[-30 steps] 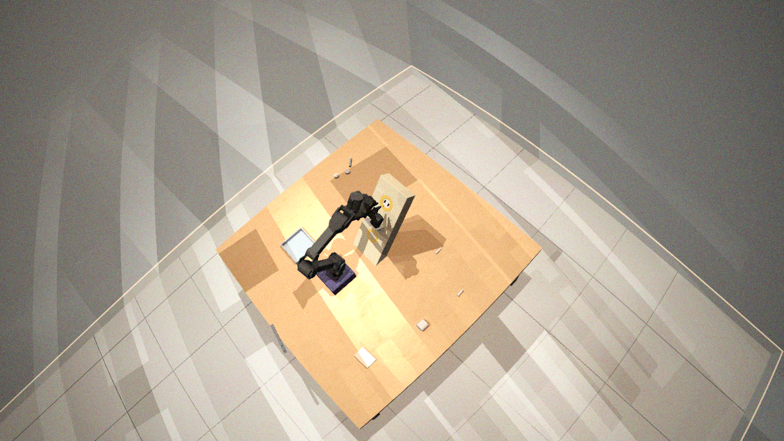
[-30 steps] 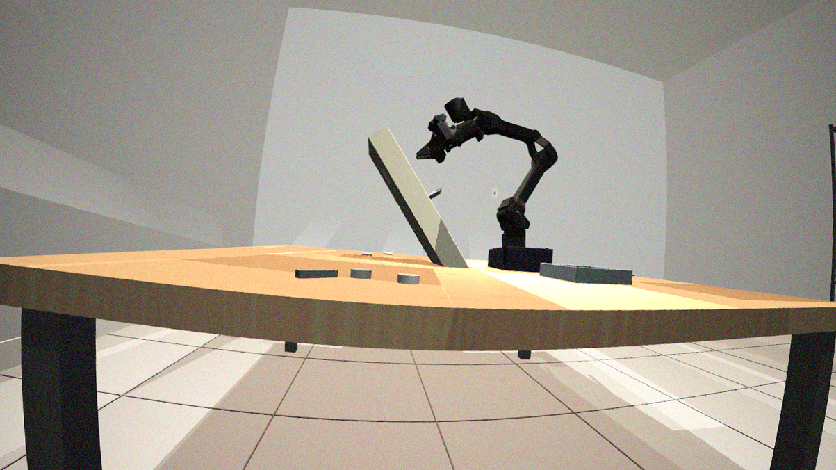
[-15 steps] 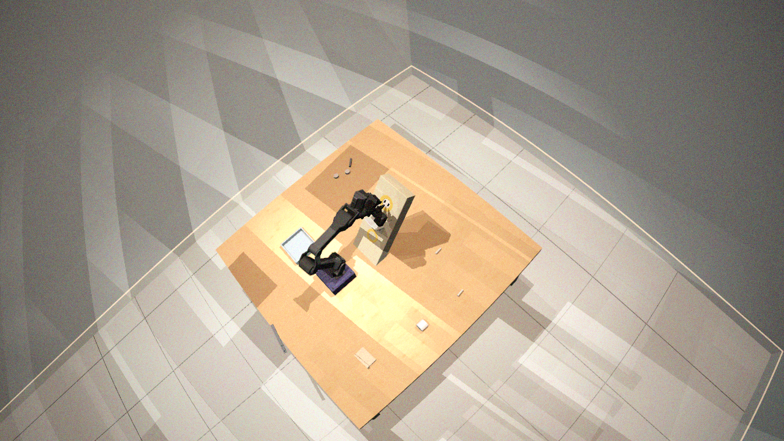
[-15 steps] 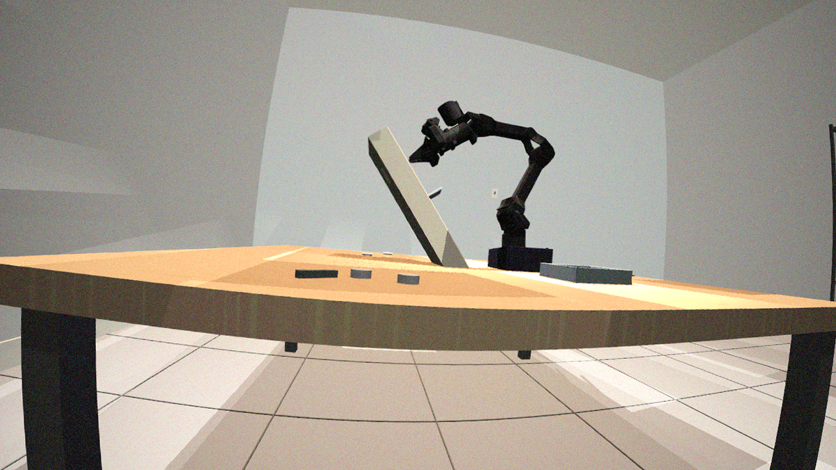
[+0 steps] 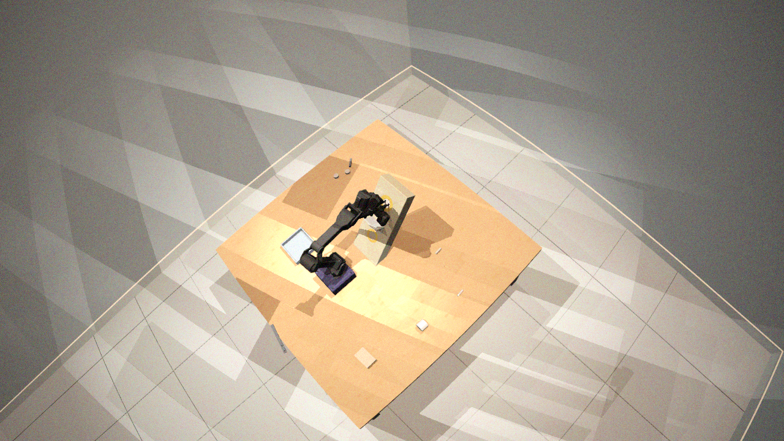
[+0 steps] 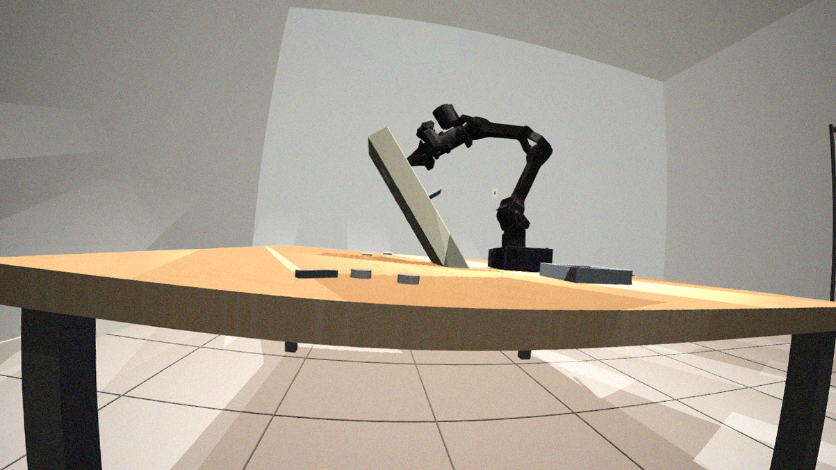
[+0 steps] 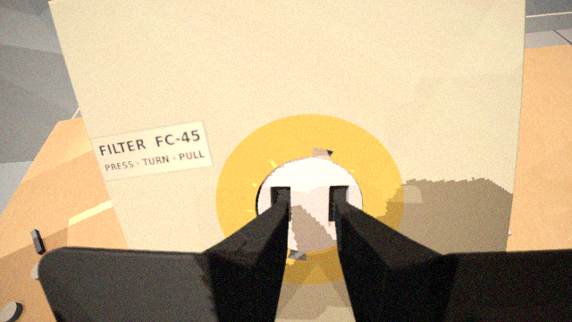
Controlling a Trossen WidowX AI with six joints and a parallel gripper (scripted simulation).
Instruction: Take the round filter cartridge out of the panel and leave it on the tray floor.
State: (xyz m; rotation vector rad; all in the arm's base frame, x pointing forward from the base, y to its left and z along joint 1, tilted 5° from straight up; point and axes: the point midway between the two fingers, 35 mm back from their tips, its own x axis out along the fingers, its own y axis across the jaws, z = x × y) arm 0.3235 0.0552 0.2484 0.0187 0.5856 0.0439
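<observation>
The white round cartridge lies 2 cm below my gripper tip and 2 cm ahead of it. Round my gripper tip: grey tray 44 cm behind, 28 cm below, 24 cm to the left; then white card 50 cm behind, 47 cm to the right, 28 cm below; then short bar 52 cm to the left, 28 cm below, 8 cm ahead.
</observation>
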